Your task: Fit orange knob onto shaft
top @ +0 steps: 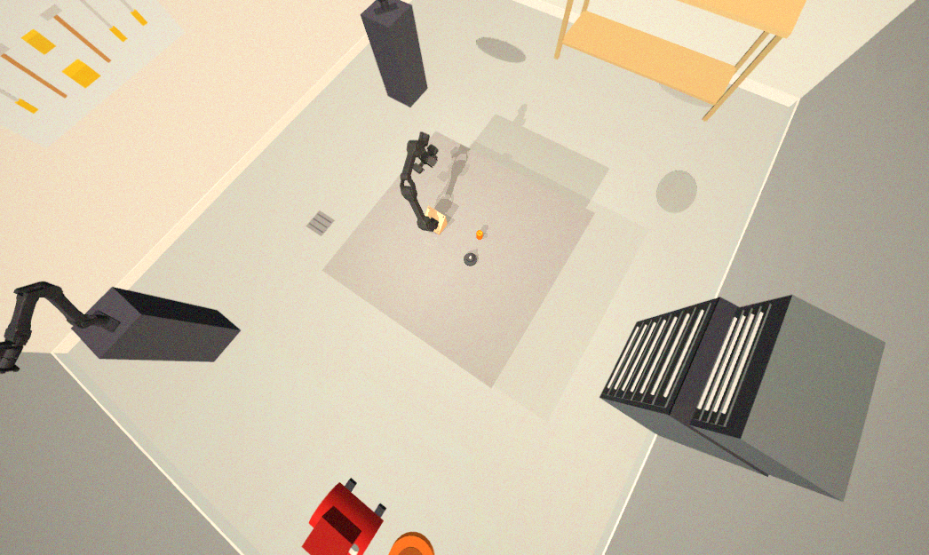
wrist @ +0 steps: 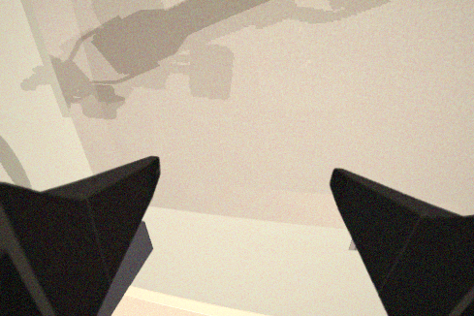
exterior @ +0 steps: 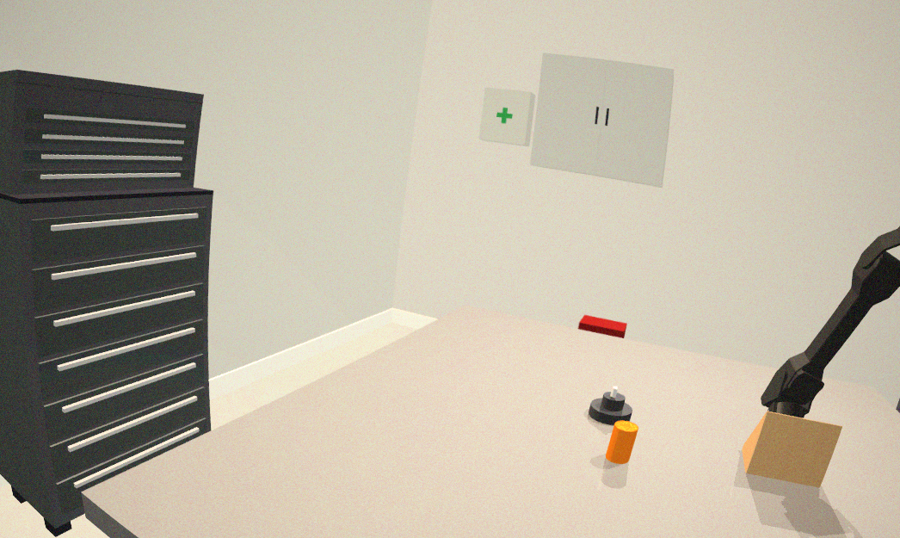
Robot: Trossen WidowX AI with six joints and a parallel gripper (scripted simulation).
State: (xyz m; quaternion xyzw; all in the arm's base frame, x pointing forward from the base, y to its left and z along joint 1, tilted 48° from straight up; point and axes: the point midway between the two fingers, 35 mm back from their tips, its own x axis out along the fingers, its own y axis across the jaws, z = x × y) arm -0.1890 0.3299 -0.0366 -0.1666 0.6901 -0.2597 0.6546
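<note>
My gripper tip is 49 cm short of the orange knob, 15 cm to the left of it and 19 cm above it. Also, from my gripper tip: dark round pedestal 53 cm ahead, 32 cm to the right, 20 cm below.
</note>
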